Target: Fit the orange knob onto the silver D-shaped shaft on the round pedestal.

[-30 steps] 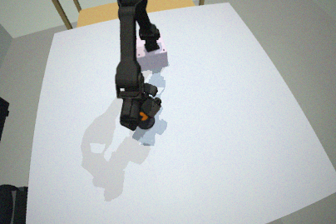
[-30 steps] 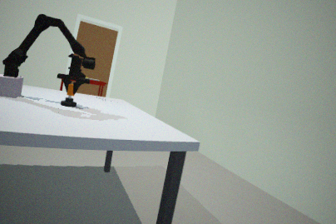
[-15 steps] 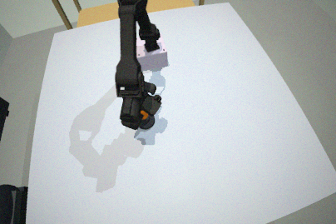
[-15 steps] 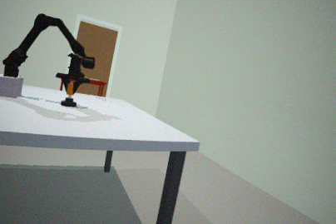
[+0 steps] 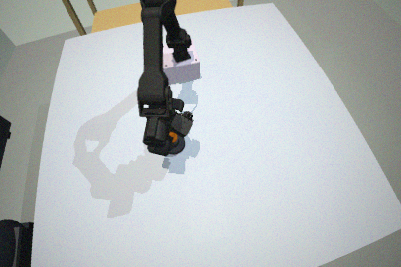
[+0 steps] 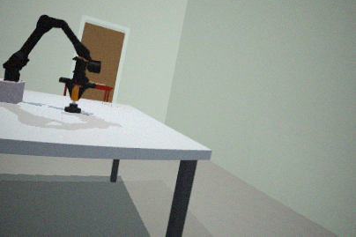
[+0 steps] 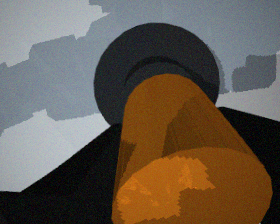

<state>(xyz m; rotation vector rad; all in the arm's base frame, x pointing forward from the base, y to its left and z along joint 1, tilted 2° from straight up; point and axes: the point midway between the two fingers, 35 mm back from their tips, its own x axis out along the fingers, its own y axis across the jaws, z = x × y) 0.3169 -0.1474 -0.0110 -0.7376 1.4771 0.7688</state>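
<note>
The orange knob is 3 cm above my gripper tip. Also, from my gripper tip: round dark pedestal (4 cm below).
</note>
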